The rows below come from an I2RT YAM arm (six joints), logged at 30 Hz.
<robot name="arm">
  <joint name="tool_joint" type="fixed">
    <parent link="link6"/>
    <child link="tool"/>
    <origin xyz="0 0 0" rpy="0 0 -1.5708"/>
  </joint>
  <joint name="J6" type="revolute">
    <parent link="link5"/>
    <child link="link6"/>
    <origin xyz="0 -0.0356 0.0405" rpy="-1.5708 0 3.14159"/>
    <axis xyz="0 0 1"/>
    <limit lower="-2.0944" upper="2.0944"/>
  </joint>
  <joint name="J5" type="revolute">
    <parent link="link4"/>
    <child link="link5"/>
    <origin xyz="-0.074 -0.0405 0.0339" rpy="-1.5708 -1.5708 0"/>
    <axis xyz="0 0 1"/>
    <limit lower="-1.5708" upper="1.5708"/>
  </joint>
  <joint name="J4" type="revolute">
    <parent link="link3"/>
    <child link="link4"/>
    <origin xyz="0.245 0.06 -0.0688" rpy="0 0 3.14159"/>
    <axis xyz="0 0 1"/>
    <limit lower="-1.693" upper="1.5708"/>
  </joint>
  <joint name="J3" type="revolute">
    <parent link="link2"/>
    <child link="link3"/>
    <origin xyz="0.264 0 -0.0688" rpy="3.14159 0 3.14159"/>
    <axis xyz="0 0 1"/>
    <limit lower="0" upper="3.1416"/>
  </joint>
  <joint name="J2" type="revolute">
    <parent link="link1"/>
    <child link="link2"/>
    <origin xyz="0.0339 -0.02 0.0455" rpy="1.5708 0 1.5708"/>
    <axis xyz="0 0 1"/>
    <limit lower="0" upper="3.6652"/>
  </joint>
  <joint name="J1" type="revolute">
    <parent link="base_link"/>
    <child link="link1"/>
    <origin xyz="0 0 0.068" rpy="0 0 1.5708"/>
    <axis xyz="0 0 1"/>
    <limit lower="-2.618" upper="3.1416"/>
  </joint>
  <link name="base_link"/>
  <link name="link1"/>
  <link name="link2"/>
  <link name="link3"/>
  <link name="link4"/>
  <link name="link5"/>
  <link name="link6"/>
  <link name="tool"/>
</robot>
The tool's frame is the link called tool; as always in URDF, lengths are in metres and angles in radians.
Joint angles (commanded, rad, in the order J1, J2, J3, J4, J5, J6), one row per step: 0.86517, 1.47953, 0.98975, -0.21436, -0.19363, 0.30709; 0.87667, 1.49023, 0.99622, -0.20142, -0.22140, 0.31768; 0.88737, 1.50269, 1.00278, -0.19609, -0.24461, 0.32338; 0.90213, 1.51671, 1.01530, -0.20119, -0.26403, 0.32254; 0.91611, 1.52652, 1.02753, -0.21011, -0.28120, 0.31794; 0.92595, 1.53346, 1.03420, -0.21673, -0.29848, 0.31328; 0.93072, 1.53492, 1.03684, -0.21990, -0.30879, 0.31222; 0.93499, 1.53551, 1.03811, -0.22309, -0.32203, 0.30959; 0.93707, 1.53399, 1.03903, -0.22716, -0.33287, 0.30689; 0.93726, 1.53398, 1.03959, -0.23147, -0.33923, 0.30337; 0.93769, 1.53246, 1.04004, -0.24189, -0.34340, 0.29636; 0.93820, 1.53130, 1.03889, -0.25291, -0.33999, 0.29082
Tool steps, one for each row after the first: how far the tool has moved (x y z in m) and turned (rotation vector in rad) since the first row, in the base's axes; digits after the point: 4 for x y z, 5 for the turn. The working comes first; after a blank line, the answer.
Tool pose at each row, in the base's axes (x y z in m, rotation vector in rad; the steps are taken from these numbers as rounded here): 0.2045, 0.2506, 0.2436, -0.76418, 2.27582, 0.80780; 0.2028, 0.2559, 0.2436, -0.78178, 2.27149, 0.85178; 0.2011, 0.2606, 0.2425, -0.80279, 2.27367, 0.88389; 0.1986, 0.2664, 0.2419, -0.83450, 2.27703, 0.90801; 0.1957, 0.2712, 0.2422, -0.86793, 2.27778, 0.92770; 0.1933, 0.2744, 0.2418, -0.89655, 2.27952, 0.94553; 0.1918, 0.2757, 0.2420, -0.91009, 2.27962, 0.95743; 0.1902, 0.2767, 0.2421, -0.92654, 2.27920, 0.97141; 0.1891, 0.2770, 0.2426, -0.93877, 2.27831, 0.98224; 0.1887, 0.2769, 0.2425, -0.94715, 2.27960, 0.98614; 0.1879, 0.2763, 0.2423, -0.95894, 2.28339, 0.98426; 0.1872, 0.2755, 0.2414, -0.96520, 2.29106, 0.97358

-0.0017, 0.0053, 0.0000, 0.02162, 0.01554, 0.02606; -0.0034, 0.0100, -0.0011, 0.03234, 0.03164, 0.05093; -0.0059, 0.0158, -0.0017, 0.03465, 0.04534, 0.08091; -0.0088, 0.0206, -0.0014, 0.03497, 0.05519, 0.11067; -0.0112, 0.0238, -0.0018, 0.03516, 0.06529, 0.13635; -0.0127, 0.0251, -0.0016, 0.03740, 0.07119, 0.14952; -0.0143, 0.0261, -0.0015, 0.04004, 0.07778, 0.16537; -0.0154, 0.0264, -0.0010, 0.04245, 0.08249, 0.17728; -0.0158, 0.0263, -0.0011, 0.04136, 0.08565, 0.18433; -0.0166, 0.0257, -0.0013, 0.03504, 0.08827, 0.19196; -0.0173, 0.0249, -0.0022, 0.02403, 0.08980, 0.19297
